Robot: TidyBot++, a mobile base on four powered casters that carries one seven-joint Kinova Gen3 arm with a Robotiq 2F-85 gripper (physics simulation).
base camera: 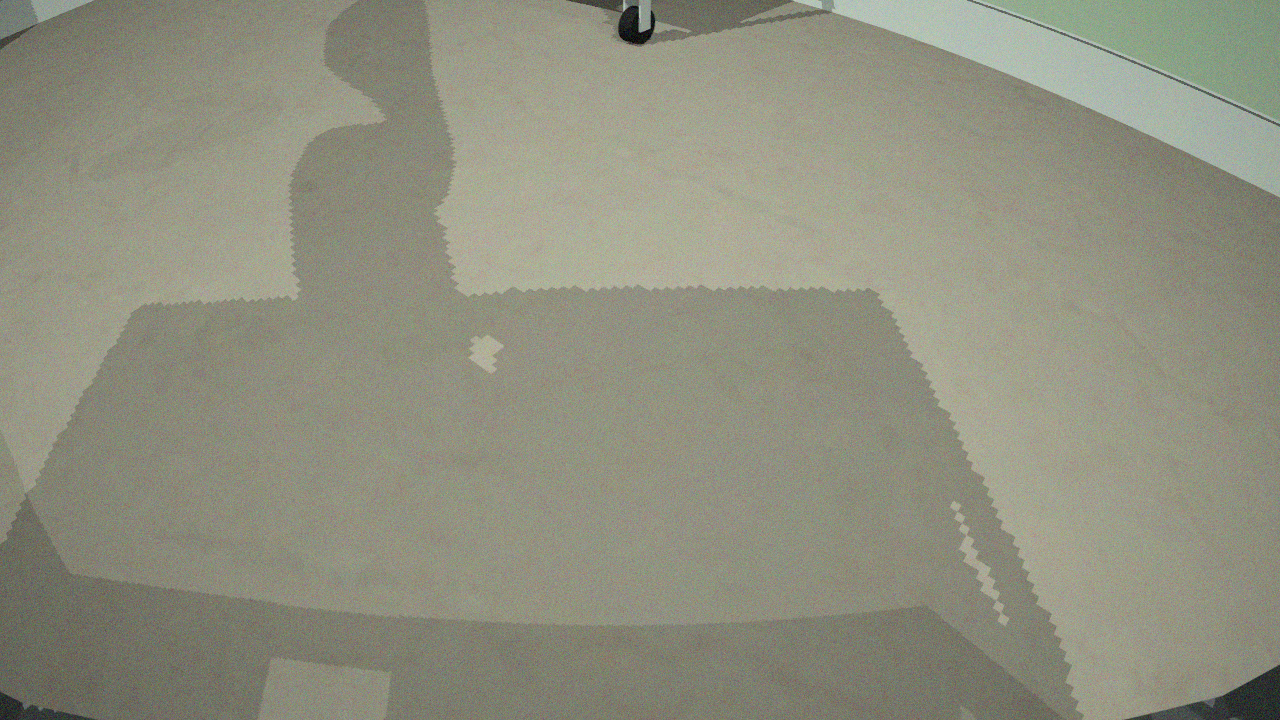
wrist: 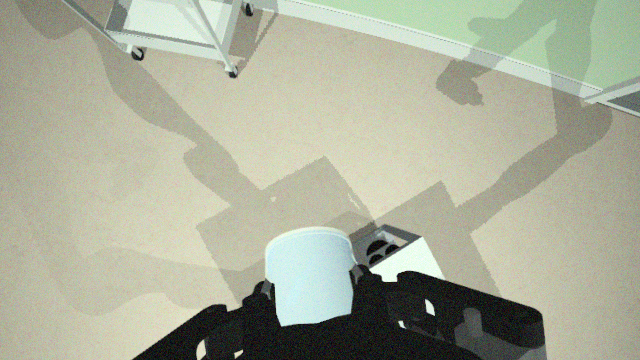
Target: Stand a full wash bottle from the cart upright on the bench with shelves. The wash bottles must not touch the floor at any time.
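Frame: origin at the arm's base, x right, y down, z ahead, level; centimetres.
Seen in the pictures: gripper, fingertip midpoint: (wrist: pixel 312 279).
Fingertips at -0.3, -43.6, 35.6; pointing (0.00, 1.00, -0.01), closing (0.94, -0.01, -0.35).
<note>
Pixels of each thing's top centre, then the offset from my fingertips to it, as dx, dy, dz. "spot": a spot on its surface instead.
- pale blue-white wash bottle, surface spot: (wrist: pixel 314 275) spot: +0.6, -3.5, +1.4
- cart wheel, surface spot: (base camera: pixel 636 25) spot: +1.7, +80.3, +63.0
- white frame corner, surface spot: (wrist: pixel 607 95) spot: +158.1, +73.7, -25.2
My gripper (wrist: pixel 312 279) is shut on a pale blue-white wash bottle (wrist: pixel 314 275), at the bottom middle of the wrist view. The fingers press on both of its sides, and it is held above the floor. Its lower part is hidden behind the black gripper body, so its nozzle and fill level do not show. The white cart (wrist: pixel 170 44) stands at the upper left of the wrist view, apart from the gripper; part of its lower shelf, legs and wheels show. One cart wheel (base camera: pixel 636 25) shows at the top of the base camera view. The bench with shelves cannot be made out.
A white box-like part (wrist: pixel 407 260) with dark round holes lies below, right of the bottle. A green wall (wrist: pixel 400 20) (base camera: pixel 1190 44) with a white baseboard (wrist: pixel 425 45) (base camera: pixel 1074 89) runs along the upper right. A white frame corner (wrist: pixel 607 95) shows at the right edge. Arm and base shadows cross the floor.
</note>
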